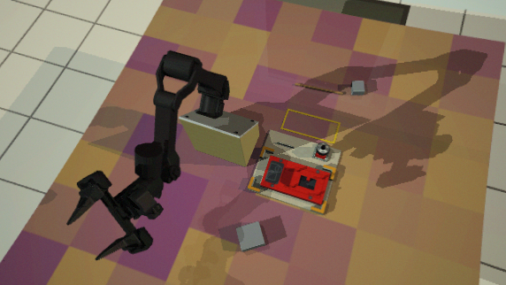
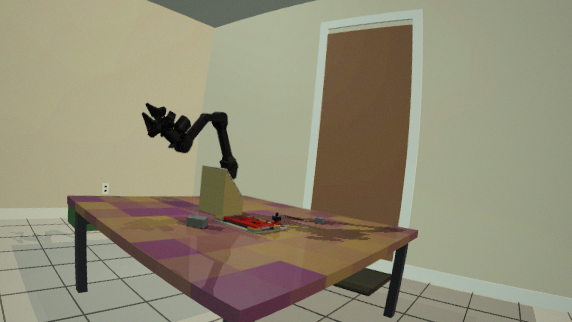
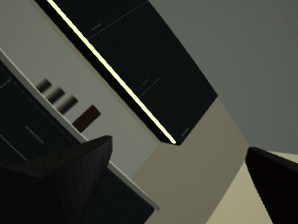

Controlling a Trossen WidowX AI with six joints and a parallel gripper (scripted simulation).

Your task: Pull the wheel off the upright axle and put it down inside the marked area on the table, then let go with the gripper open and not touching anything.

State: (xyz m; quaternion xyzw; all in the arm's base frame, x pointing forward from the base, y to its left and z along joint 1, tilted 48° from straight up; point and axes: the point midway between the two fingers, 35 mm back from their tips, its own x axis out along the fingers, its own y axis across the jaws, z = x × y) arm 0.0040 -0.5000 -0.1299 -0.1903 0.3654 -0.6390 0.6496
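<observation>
My gripper tip is 510 mm to the right of the dark wheel, 410 mm above it and 360 mm short of it. The rest, counted from my gripper tip: thin rod 750 mm to the left, 450 mm below, 280 mm ahead; then grey cube 430 mm below, 230 mm ahead, 170 mm to the left.
</observation>
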